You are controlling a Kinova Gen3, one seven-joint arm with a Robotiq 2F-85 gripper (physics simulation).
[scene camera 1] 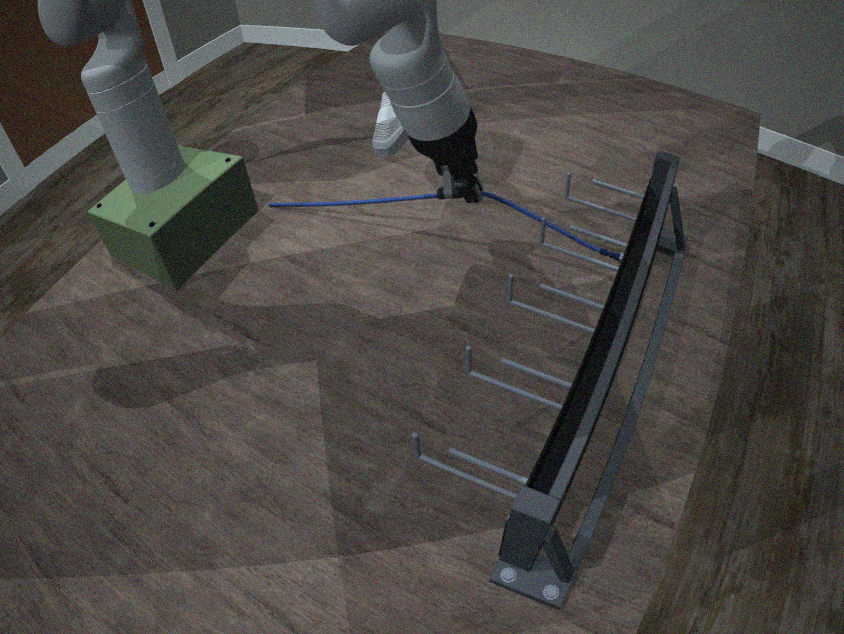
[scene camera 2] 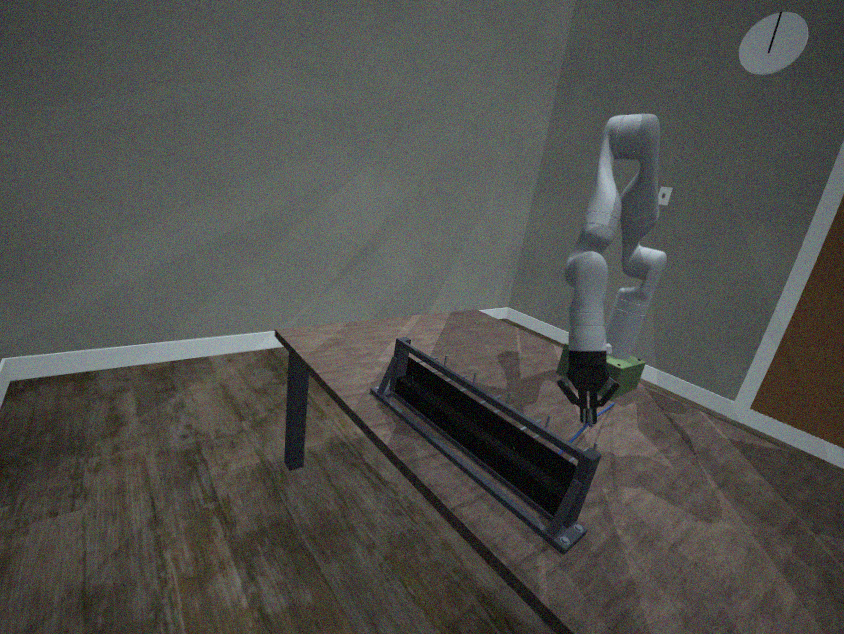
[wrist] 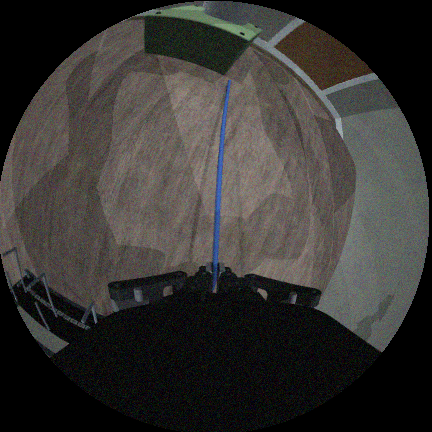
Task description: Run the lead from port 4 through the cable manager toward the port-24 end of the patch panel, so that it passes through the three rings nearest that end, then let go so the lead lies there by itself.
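The blue lead point(scene camera 1: 354, 202) point(scene camera 2: 578, 434) point(wrist: 219, 185) runs from its plug, at the far part of the patch panel point(scene camera 1: 527, 539) point(scene camera 2: 477, 443) in scene camera 1, up to my gripper point(scene camera 1: 461, 193) point(scene camera 2: 588, 416) point(wrist: 214, 270). My gripper is shut on the lead, on the open side of the rings and beyond their tips. The lead's free end points toward the robot base. The plugged part passes over the second ring point(scene camera 1: 579, 255) from the far end; whether inside it is unclear. The middle ring point(scene camera 1: 552, 315), fourth ring point(scene camera 1: 515, 390) and nearest ring point(scene camera 1: 467, 475) hold no lead. Port numbers are unreadable.
The green base block point(scene camera 1: 204, 218) point(scene camera 2: 629, 375) point(wrist: 190, 42) carries the arm at the far left in scene camera 1. The far ring point(scene camera 1: 600, 206) and its upright tip stand near the arm's side. The table edge point(scene camera 2: 436, 505) runs behind the panel.
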